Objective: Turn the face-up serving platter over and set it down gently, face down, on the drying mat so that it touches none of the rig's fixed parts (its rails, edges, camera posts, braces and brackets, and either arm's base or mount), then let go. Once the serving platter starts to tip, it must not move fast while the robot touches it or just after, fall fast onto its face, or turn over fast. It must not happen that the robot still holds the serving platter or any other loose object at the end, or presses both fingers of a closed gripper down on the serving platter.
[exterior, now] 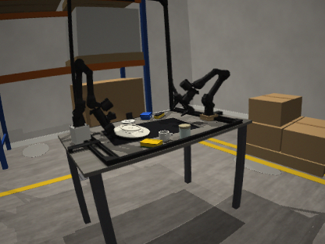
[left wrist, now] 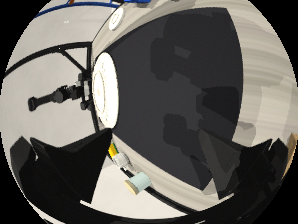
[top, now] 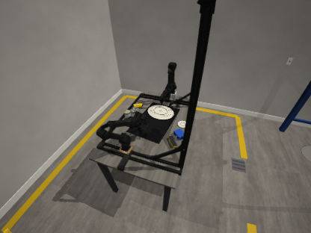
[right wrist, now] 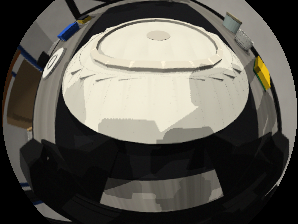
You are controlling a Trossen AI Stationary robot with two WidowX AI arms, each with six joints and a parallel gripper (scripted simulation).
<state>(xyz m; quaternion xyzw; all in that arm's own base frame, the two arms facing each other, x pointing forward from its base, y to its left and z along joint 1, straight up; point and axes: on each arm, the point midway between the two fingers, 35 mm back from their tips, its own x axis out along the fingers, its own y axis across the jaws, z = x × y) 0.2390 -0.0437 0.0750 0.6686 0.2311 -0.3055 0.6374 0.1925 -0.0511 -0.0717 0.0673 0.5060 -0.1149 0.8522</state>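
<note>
My right gripper is now 130 mm to the right of the white serving platter. Round my right hand: yellow sponge: 300 mm ahead, 150 mm to the left, 20 mm below; then black drying mat: 260 mm to the left, 40 mm below, 10 mm behind; then small white saucer: 300 mm behind, 190 mm to the left, 30 mm below.
</note>
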